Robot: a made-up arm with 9 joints. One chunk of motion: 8 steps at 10 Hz.
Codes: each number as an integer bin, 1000 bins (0 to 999) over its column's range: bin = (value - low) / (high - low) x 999, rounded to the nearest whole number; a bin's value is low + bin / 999 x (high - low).
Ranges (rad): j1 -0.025..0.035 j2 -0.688..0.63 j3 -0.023..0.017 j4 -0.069..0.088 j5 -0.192..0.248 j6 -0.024..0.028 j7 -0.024..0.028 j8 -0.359..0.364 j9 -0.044..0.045
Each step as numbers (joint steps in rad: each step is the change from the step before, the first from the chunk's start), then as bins.
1 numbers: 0.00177 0.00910 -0.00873 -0.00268 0.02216 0.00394 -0.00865 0.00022 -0.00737
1 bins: 446 528 356 422 486 537 295 496 411
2 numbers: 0.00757 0.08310 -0.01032 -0.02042 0.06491 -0.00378 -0.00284 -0.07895 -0.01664
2 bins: 542 584 317 309 583 388 407 387 307
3 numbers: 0.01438 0.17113 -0.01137 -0.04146 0.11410 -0.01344 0.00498 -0.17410 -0.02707
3 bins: 656 651 290 175 695 203 557 255 190
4 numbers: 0.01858 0.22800 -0.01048 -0.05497 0.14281 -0.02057 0.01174 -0.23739 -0.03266
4 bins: 726 694 313 89 760 66 687 168 127
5 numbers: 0.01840 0.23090 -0.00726 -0.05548 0.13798 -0.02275 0.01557 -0.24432 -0.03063
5 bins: 723 696 393 86 749 24 760 158 150
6 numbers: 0.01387 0.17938 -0.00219 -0.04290 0.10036 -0.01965 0.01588 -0.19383 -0.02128
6 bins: 647 657 520 166 664 84 766 228 255
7 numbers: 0.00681 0.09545 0.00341 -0.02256 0.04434 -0.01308 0.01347 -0.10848 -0.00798
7 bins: 530 594 660 296 537 210 720 346 404
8 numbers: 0.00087 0.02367 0.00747 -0.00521 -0.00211 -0.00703 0.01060 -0.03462 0.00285
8 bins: 431 539 761 406 431 326 665 448 526
